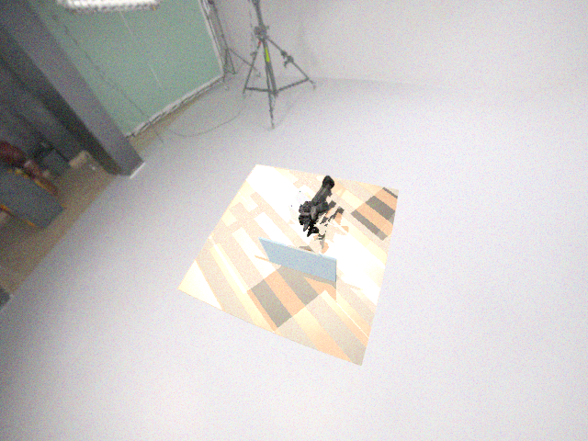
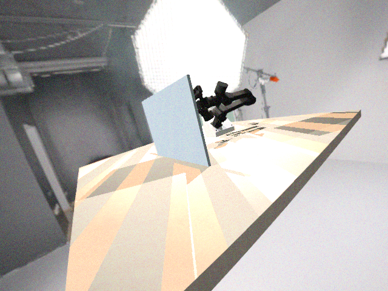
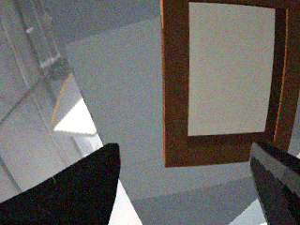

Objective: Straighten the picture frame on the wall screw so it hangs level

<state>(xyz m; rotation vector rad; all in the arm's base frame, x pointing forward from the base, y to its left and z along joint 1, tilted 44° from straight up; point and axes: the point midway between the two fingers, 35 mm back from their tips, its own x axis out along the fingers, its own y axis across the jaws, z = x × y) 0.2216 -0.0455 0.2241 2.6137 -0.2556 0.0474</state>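
Right now the picture frame is 130 mm ahead of my gripper tip and 50 mm below it. Also, from my gripper tip: wall panel 140 mm ahead, 10 mm to the right, 70 mm below.
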